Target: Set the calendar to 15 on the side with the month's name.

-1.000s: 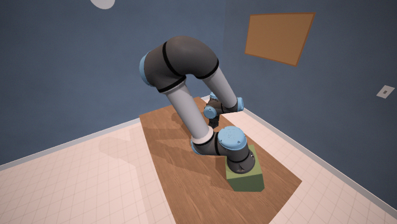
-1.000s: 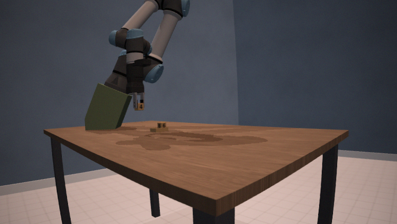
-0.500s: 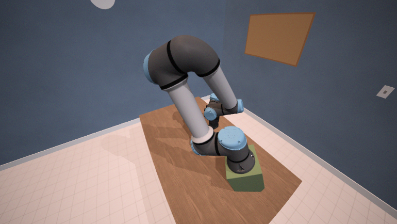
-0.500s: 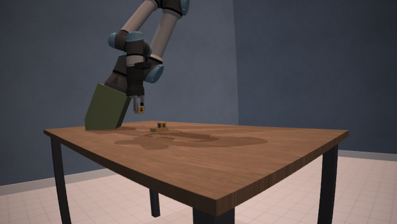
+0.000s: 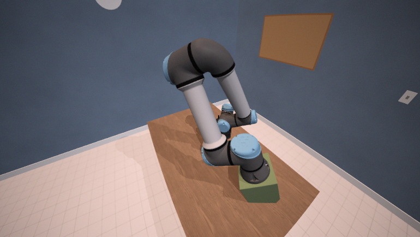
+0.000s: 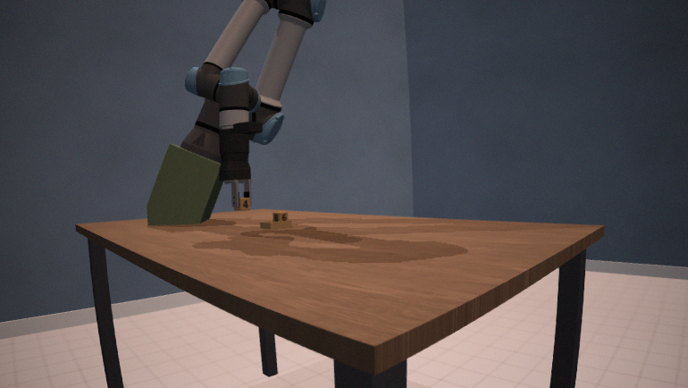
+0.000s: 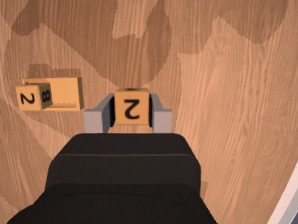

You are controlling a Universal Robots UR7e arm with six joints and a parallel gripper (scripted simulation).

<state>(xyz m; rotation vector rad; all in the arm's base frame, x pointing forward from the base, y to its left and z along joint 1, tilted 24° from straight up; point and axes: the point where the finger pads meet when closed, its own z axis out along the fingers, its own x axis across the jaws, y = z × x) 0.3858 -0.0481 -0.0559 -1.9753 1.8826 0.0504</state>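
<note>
Now: the wooden tray 110 mm to the left of my hand, 70 mm below it and 10 mm behind it. The rest, counted from my hand: wooden cube: 10 mm below.
</note>
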